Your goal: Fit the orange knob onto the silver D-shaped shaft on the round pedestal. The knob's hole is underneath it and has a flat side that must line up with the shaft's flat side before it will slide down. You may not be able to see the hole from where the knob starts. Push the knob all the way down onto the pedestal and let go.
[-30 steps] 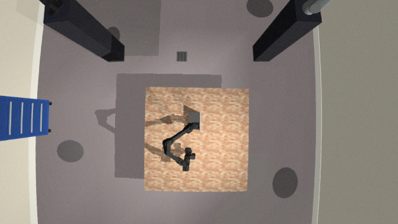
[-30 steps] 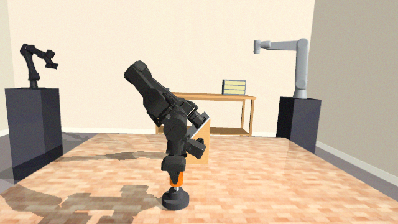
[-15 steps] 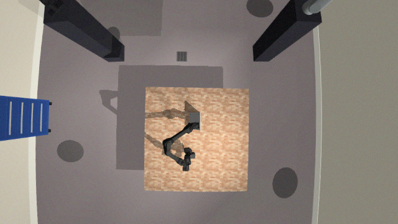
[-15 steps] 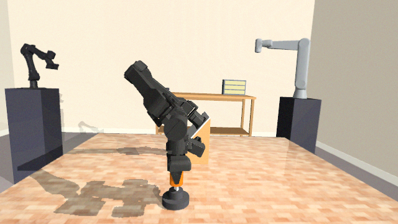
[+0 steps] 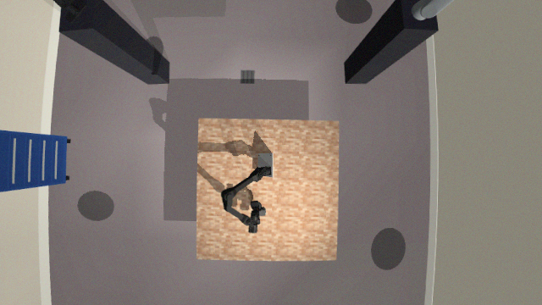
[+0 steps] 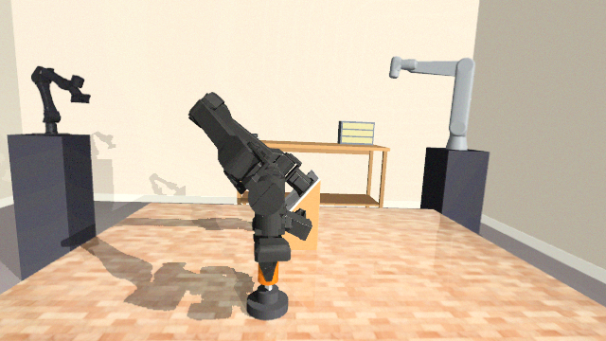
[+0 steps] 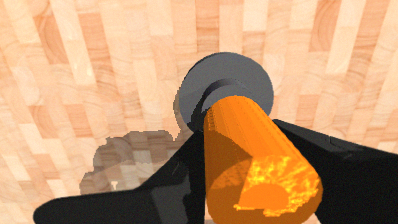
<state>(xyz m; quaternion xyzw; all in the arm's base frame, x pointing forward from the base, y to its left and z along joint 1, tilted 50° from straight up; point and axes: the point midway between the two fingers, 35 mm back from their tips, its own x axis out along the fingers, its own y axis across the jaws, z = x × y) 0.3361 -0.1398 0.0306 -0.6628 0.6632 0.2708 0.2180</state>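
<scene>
Now: gripper tip 40 mm above the round pedestal. The rest, counted from my gripper tip: orange knob (30 mm above).
</scene>
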